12 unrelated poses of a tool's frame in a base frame.
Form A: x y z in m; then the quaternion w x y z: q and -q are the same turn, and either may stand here.
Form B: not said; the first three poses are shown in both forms.
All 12 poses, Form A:
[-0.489, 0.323, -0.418, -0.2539, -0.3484, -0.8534, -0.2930]
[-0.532, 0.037, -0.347, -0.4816, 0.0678, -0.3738, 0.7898]
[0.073, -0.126, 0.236, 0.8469, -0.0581, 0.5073, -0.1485]
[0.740, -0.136, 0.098, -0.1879, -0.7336, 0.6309, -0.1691]
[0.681, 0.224, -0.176, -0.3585, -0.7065, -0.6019, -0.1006]
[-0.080, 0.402, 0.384, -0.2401, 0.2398, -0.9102, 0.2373]
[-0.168, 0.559, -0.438, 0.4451, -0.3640, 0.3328, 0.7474]
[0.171, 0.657, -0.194, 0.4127, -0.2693, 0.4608, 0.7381]
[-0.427, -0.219, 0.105, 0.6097, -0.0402, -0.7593, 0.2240]
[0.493, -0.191, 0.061, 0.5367, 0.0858, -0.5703, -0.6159]
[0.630, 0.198, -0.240, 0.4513, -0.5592, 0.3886, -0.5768]
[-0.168, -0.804, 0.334, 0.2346, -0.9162, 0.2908, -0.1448]
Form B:
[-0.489, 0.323, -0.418, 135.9, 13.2, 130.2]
[-0.532, 0.037, -0.347, -42.7, 14.7, -123.0]
[0.073, -0.126, 0.236, -27.5, 57.4, -35.1]
[0.740, -0.136, 0.098, 175.9, -29.0, -80.3]
[0.681, 0.224, -0.176, 139.0, 16.8, 74.5]
[-0.080, 0.402, 0.384, -144.7, 18.9, -144.4]
[-0.168, 0.559, -0.438, 18.7, 57.2, 128.7]
[0.171, 0.657, -0.194, 46.8, 51.1, 144.9]
[-0.427, -0.219, 0.105, -111.9, -65.2, 127.2]
[0.493, -0.191, 0.061, 67.2, -30.4, -118.3]
[0.630, 0.198, -0.240, -85.6, -17.1, -88.0]
[-0.168, -0.804, 0.334, -148.8, -7.4, -37.3]

